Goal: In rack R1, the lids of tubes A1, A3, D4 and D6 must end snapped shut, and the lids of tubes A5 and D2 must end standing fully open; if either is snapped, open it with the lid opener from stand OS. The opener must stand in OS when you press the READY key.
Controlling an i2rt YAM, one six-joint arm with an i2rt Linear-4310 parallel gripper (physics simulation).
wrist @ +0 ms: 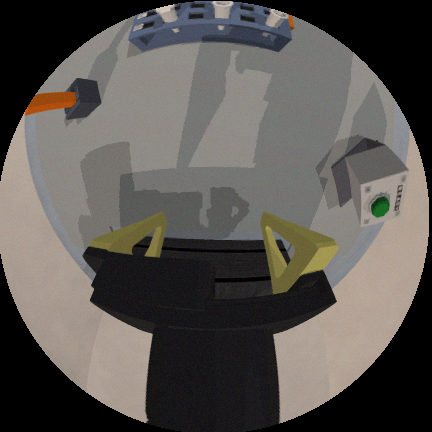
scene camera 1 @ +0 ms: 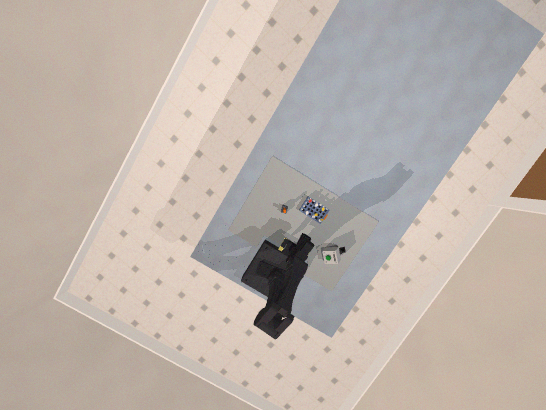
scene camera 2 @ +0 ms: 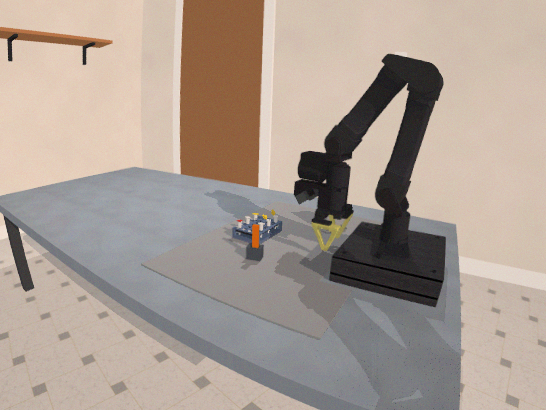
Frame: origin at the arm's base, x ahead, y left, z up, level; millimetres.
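Seen in the pictures: gripper, fingertip midpoint: (wrist: pixel 212 216) (scene camera 2: pixel 330 243); arm's base, link origin: (scene camera 1: pixel 275 273) (scene camera 2: pixel 393 242).
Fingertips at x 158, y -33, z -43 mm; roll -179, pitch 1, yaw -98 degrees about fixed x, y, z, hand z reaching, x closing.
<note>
Pixels of each thing's top centre, then the offset from my fingertips to it.
- Rack R1, top centre: (scene camera 2: pixel 259 212) (scene camera 1: pixel 316 211) dx +214, dy -32, dz +43 mm
- red lid, top centre: (scene camera 2: pixel 239 220) dx +252, dy +14, dz +29 mm
- orange lid opener, top centre: (scene camera 2: pixel 255 225) (scene camera 1: pixel 284 211) dx +162, dy +114, dz +64 mm
- READY box, top centre: (wrist: pixel 399 204) (scene camera 1: pixel 333 258) dx +34, dy -199, dz +63 mm
Rack R1 (scene camera 1: pixel 303 209) (scene camera 2: pixel 242 235) (wrist: pixel 210 41) is blue and holds several white tubes. In scene camera 2, a red lid (scene camera 2: pixel 239 221) and yellow lids (scene camera 2: pixel 255 215) (scene camera 2: pixel 273 212) show at the tube tops; their exact states are too small to tell. The wrist view cuts off the rack's far part and shows three near-row tubes (wrist: pixel 167 13) (wrist: pixel 221 9) (wrist: pixel 276 19). The orange lid opener (scene camera 1: pixel 284 211) (scene camera 2: pixel 255 236) (wrist: pixel 55 102) stands upright in dark stand OS (scene camera 2: pixel 254 252) (wrist: pixel 89 99). My gripper (scene camera 2: pixel 327 241) (wrist: pixel 212 216) is open and empty, pointing down beside the robot base, away from the rack and opener.
The READY box (scene camera 1: pixel 330 255) (wrist: pixel 380 167) with its green button (scene camera 1: pixel 328 258) (wrist: pixel 380 206) is at the right in the wrist view. The black robot base (scene camera 1: pixel 257 270) (scene camera 2: pixel 387 262) is close behind the fingers. A small orange piece (wrist: pixel 291 21) is at the rack's right end.
</note>
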